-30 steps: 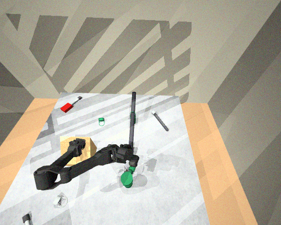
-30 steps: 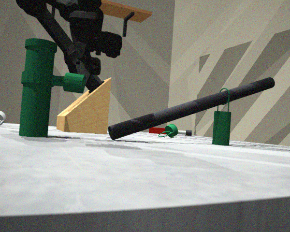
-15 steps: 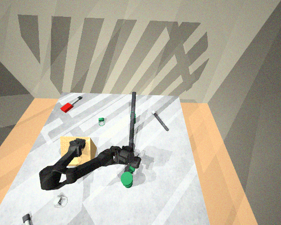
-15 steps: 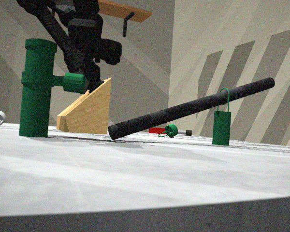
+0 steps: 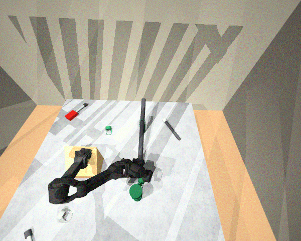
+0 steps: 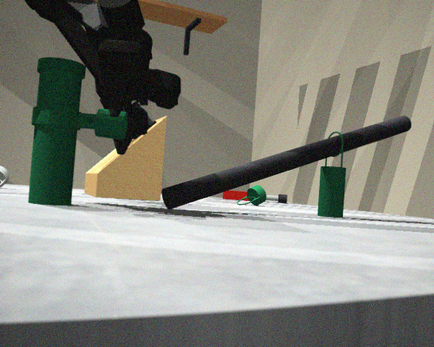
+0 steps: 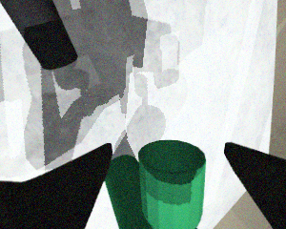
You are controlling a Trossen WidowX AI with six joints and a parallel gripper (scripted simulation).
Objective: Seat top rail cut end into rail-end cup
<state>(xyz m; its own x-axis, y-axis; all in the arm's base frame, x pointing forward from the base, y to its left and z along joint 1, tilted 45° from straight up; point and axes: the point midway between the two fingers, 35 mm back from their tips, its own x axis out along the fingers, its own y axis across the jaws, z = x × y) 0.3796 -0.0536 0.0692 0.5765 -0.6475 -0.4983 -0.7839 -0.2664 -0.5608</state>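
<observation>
Now: gripper tip 20 mm past the green rail-end cup, 20 mm to the left of it and 20 mm below it. Round my gripper tip: small green post: 80 mm behind, 410 mm to the left.
</observation>
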